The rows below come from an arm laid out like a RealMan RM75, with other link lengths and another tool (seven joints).
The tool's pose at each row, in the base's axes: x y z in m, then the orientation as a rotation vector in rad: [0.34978, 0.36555, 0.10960, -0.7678, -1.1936, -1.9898]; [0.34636, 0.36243, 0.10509, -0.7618, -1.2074, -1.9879]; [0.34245, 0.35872, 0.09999, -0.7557, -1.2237, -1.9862]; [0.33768, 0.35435, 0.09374, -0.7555, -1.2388, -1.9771]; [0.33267, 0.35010, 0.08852, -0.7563, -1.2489, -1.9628]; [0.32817, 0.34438, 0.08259, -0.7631, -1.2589, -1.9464]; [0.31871, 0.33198, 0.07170, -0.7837, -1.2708, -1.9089]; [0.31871, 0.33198, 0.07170, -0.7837, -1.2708, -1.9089]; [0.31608, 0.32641, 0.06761, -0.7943, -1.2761, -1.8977]
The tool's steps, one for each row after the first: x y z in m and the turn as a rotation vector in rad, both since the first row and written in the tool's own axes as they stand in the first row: [-0.00064, -0.00390, -0.00512, 0.0096, -0.0017, -0.0068]; [-0.00130, -0.00827, -0.01107, 0.0202, -0.0045, -0.0150]; [-0.00215, -0.01368, -0.01821, 0.0323, -0.0105, -0.0163]; [-0.00211, -0.01880, -0.02486, 0.0446, -0.0147, -0.0108]; [-0.00255, -0.02337, -0.03305, 0.0559, -0.0230, -0.0029]; [-0.00216, -0.03205, -0.04997, 0.0749, -0.0408, 0.0218]; [-0.00216, -0.03205, -0.04997, 0.0749, -0.0408, 0.0218]; [-0.00233, -0.03426, -0.05702, 0.0799, -0.0502, 0.0288]
